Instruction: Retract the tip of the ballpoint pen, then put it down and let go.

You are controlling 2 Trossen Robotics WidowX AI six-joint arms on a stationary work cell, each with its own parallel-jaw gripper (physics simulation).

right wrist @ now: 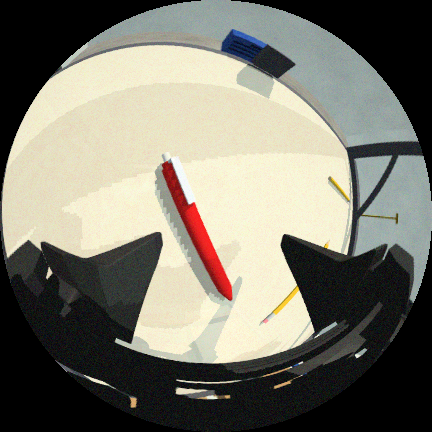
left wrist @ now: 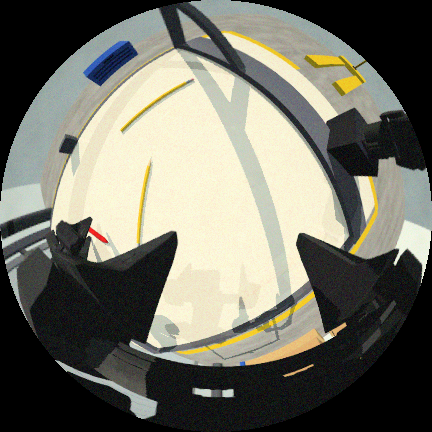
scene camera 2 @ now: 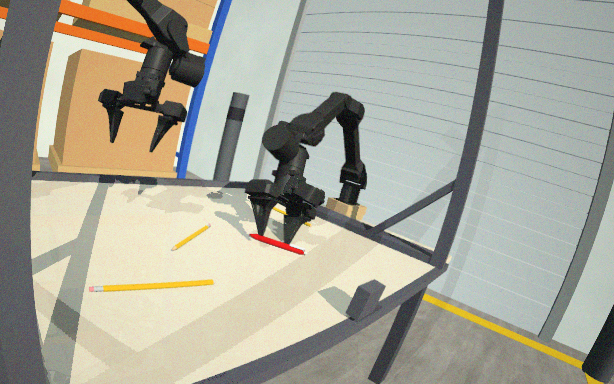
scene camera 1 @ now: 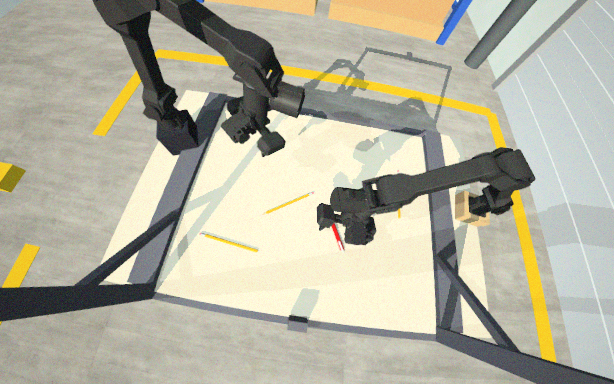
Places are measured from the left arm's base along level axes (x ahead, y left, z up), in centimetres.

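Pixels of known places: left gripper, fingertip midpoint: [left wrist: 240,238] [scene camera 2: 130,147] [scene camera 1: 254,145]; right gripper, fingertip midpoint: [right wrist: 224,240] [left wrist: 90,227] [scene camera 2: 274,240] [scene camera 1: 332,232]; left arm's base, link origin: [left wrist: 368,140] [scene camera 1: 172,123]; right arm's base, link origin: [scene camera 2: 347,202] [scene camera 1: 476,207].
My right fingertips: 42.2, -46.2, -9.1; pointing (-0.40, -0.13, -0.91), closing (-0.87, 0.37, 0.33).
Note:
For each thing: its middle in the pictures, then the offset to it from my right fingertips, as dx, dy, dz. "spot": a spot on its surface instead. Level surfaces: height alone.
- red ballpoint pen, body centre: [right wrist: 202,242] [scene camera 2: 276,243] [left wrist: 91,230] [scene camera 1: 335,232] +1.3, -0.3, -0.8
- pale table, surface height: dz -1.5
- yellow pencil, body centre: [scene camera 2: 192,236] [left wrist: 140,206] [scene camera 1: 288,203] -11.1, +13.2, -1.2
- third pencil, surface spot: [scene camera 1: 399,211] spot: +25.5, +0.5, -0.9
- dark block, body centre: [scene camera 2: 366,299] [right wrist: 272,60] [scene camera 1: 297,323] [left wrist: 67,143] -17.3, -21.2, +1.6
The red ballpoint pen [scene camera 1: 338,240] [scene camera 2: 275,242] [left wrist: 98,235] [right wrist: 204,235] lies flat on the pale table [scene camera 1: 240,275] [scene camera 2: 225,345]. In the right wrist view its white clip and white button are at the upper end and its red cone points down; I cannot make out a writing point. My right gripper [scene camera 1: 342,226] [scene camera 2: 274,239] [right wrist: 224,240] is open and empty, low over the pen, with its fingers spread to either side of it. My left gripper [scene camera 1: 255,140] [scene camera 2: 132,146] [left wrist: 240,238] is open and empty, high above the table's far left part.
One yellow pencil [scene camera 1: 289,202] [scene camera 2: 191,237] [left wrist: 143,200] lies left of the pen, another pencil [scene camera 1: 230,242] [scene camera 2: 152,286] [left wrist: 157,102] farther left, and a third pencil [scene camera 1: 399,211] beyond the right arm. A dark block [scene camera 1: 298,322] [scene camera 2: 366,300] [right wrist: 274,61] sits at the table's front edge.

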